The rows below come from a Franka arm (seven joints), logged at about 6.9 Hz.
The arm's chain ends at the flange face. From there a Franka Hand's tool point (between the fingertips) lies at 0.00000 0.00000 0.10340 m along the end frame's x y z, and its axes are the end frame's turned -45 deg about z.
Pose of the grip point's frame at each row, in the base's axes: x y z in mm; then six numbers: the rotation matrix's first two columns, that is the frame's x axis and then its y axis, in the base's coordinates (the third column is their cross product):
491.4 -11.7 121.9 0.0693 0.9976 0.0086 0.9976 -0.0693 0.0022
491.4 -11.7 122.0 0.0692 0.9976 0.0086 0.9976 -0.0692 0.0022
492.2 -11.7 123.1 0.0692 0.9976 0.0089 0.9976 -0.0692 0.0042
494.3 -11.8 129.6 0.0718 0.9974 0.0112 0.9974 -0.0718 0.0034
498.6 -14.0 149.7 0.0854 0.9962 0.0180 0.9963 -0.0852 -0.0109
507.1 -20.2 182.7 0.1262 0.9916 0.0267 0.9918 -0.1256 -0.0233
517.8 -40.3 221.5 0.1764 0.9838 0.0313 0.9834 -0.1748 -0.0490
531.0 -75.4 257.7 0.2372 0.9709 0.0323 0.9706 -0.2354 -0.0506
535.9 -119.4 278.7 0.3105 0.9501 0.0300 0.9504 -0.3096 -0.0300
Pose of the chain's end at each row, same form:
491.1 -12.6 225.3 0.7544 0.6564 0.0076 0.6564 -0.7544 -0.0045
491.1 -12.6 225.4 0.7543 0.6565 0.0076 0.6565 -0.7543 -0.0045
491.7 -12.6 226.5 0.7543 0.6565 0.0093 0.6565 -0.7543 -0.0033
493.9 -12.9 233.0 0.7560 0.6545 0.0103 0.6545 -0.7560 -0.0055
499.6 -16.0 253.1 0.7649 0.6442 0.0050 0.6441 -0.7647 -0.0204
509.1 -23.2 286.0 0.7905 0.6124 0.0024 0.6121 -0.7900 -0.0354
522.2 -44.4 324.7 0.8201 0.5720 -0.0125 0.5706 -0.8193 -0.0568
535.3 -79.9 360.9 0.8540 0.5201 -0.0129 0.5186 -0.8530 -0.0586
537.9 -123.3 382.0 0.8916 0.4529 0.0000 0.4525 -0.8907 -0.0424

